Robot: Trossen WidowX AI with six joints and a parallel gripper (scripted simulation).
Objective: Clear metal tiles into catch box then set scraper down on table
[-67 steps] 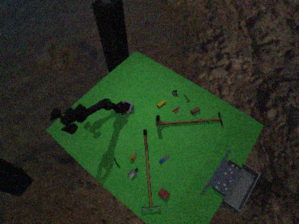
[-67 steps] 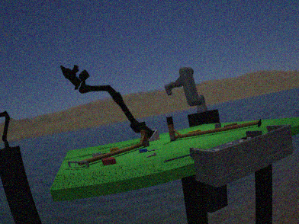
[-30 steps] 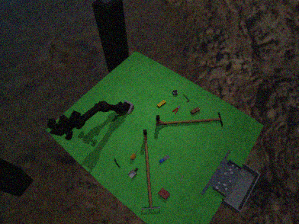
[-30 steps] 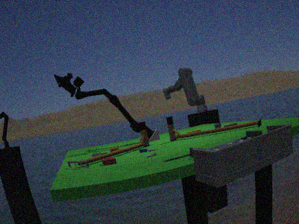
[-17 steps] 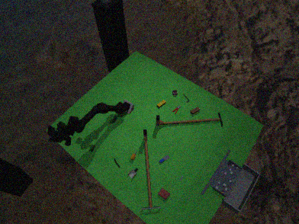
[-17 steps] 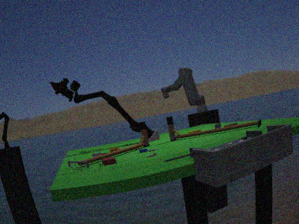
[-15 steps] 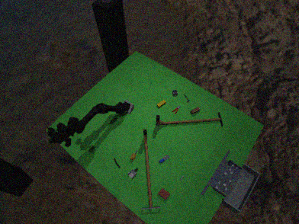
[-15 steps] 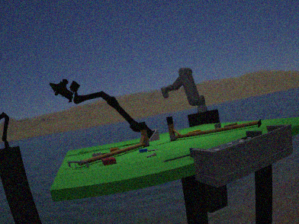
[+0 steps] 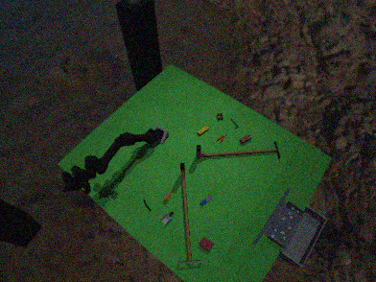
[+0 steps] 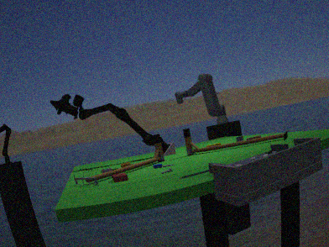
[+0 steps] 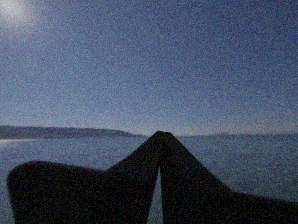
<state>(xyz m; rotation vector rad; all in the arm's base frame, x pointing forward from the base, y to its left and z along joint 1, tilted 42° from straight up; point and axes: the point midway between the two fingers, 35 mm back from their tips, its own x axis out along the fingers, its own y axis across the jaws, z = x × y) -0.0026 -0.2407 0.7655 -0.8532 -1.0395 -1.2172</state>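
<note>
Right now the long wooden scraper is 89 cm to the left of my gripper tip, 58 cm ahead of it and 41 cm below it. The rest, counted from my gripper tip: orange piece (45 cm below, 37 cm to the left, 33 cm ahead); blue piece (56 cm ahead, 47 cm to the left, 46 cm below); red block (70 cm ahead, 46 cm below, 23 cm to the left).
</note>
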